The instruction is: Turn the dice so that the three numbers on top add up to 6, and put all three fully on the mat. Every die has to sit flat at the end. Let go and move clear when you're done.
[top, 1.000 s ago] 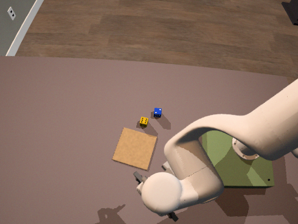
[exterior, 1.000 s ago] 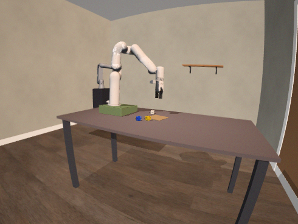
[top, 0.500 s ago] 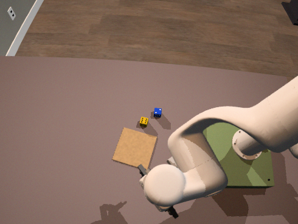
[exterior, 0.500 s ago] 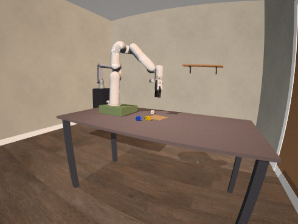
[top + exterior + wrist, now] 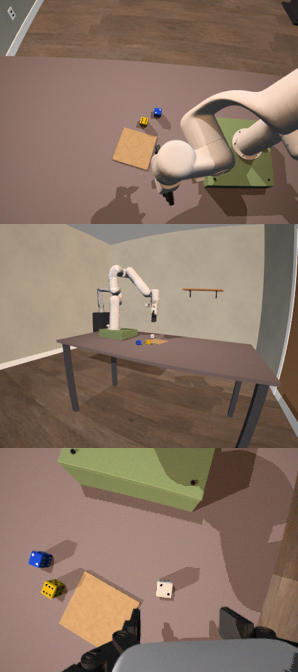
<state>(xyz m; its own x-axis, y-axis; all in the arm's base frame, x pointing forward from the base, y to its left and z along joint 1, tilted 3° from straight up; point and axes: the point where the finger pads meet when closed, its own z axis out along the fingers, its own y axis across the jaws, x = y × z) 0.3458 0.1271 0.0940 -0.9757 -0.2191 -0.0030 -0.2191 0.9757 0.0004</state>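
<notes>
Right now the white die is 10 mm behind my hand, 10 mm to the right of it and 140 mm below it. Also, from my hand: yellow die (50 mm ahead, 250 mm to the right, 140 mm below); blue die (290 mm to the right, 140 mm below); tan mat (90 mm ahead, 140 mm to the right, 150 mm below).
</notes>
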